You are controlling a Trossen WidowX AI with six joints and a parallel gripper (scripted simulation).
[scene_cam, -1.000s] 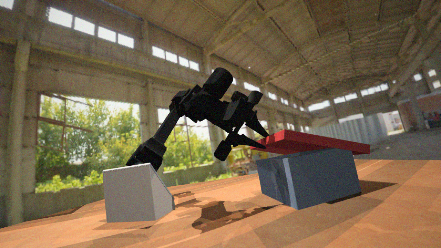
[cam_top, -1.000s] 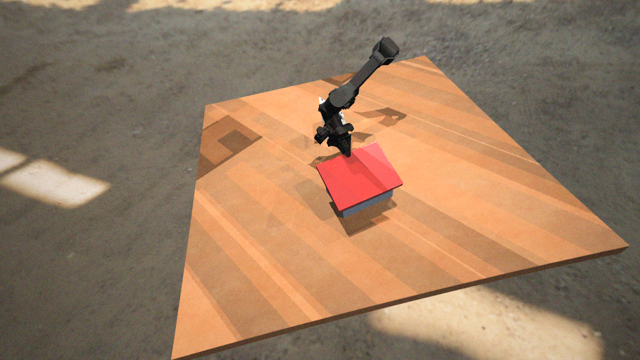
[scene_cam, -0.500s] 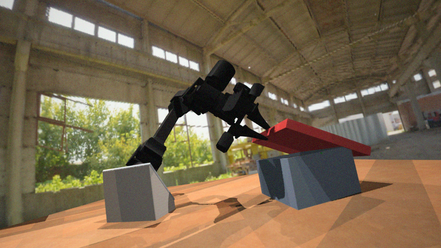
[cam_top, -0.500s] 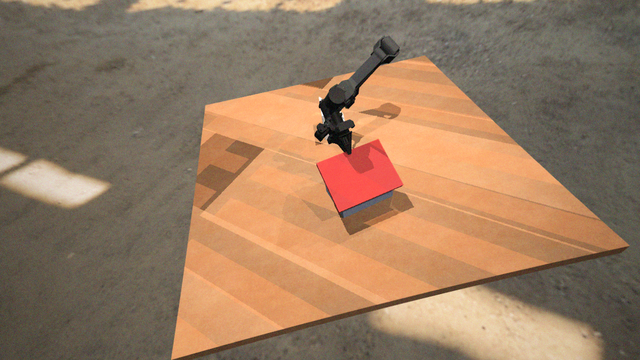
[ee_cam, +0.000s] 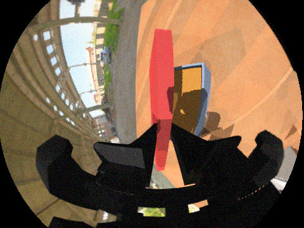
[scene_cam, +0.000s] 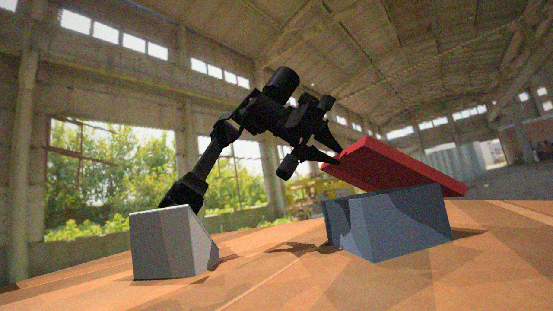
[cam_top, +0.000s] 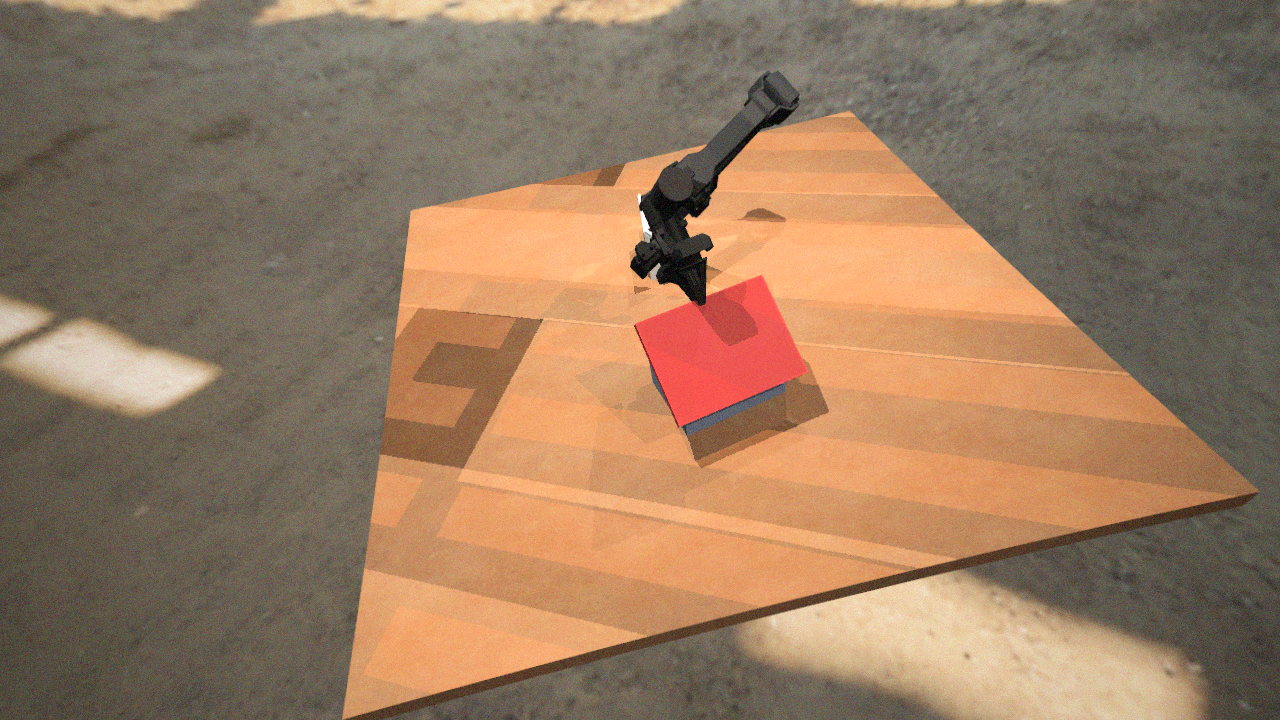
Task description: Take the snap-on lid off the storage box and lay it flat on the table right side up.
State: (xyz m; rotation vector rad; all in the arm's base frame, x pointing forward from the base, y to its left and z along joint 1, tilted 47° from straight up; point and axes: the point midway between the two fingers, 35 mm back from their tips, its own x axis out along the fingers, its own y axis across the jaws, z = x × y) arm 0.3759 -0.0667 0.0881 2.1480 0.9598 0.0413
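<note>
The red lid lies 7 cm ahead of my gripper tip, 2 cm to the left of it and 4 cm below it. The rest, counted from my gripper tip: storage box 4 cm ahead, 1 cm to the left, 12 cm below.
</note>
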